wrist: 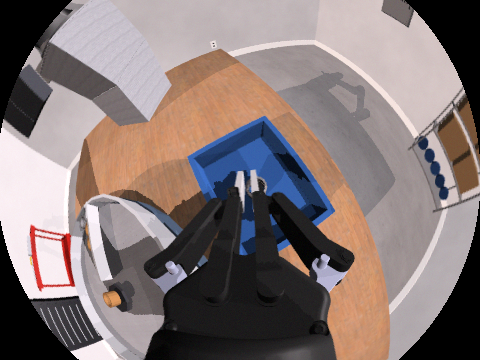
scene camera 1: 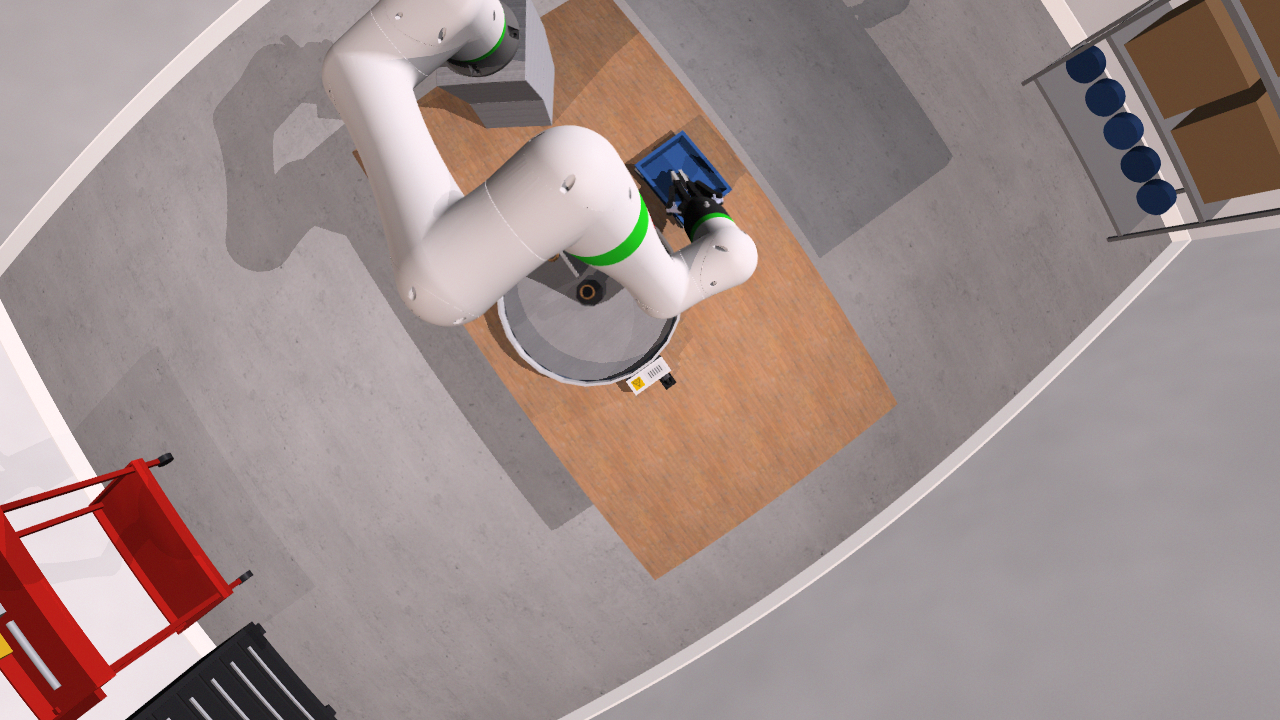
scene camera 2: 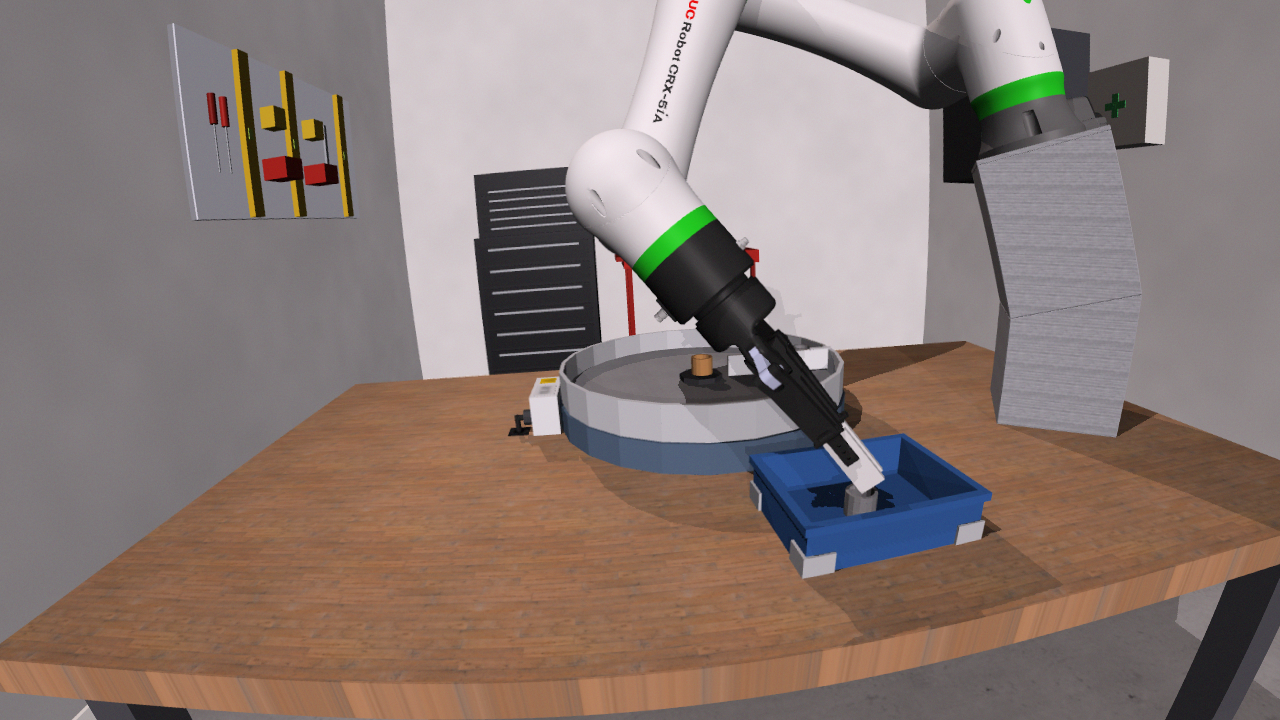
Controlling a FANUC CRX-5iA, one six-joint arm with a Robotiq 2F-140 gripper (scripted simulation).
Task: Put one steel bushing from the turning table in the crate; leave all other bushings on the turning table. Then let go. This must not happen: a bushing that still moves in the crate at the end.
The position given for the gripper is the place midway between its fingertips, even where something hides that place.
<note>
In view: the gripper [scene camera 2: 872, 480], a round grey turning table [scene camera 1: 603, 337] and a blue crate [scene camera 2: 913, 473].
The gripper is seen too in the wrist view [wrist: 247, 179] and in scene camera 1 [scene camera 1: 676, 175]. The round grey turning table shows as well in the wrist view [wrist: 127, 245] and in scene camera 2 [scene camera 2: 664, 376]. The blue crate is seen too in the wrist view [wrist: 258, 145] and in scene camera 1 [scene camera 1: 679, 152].
</note>
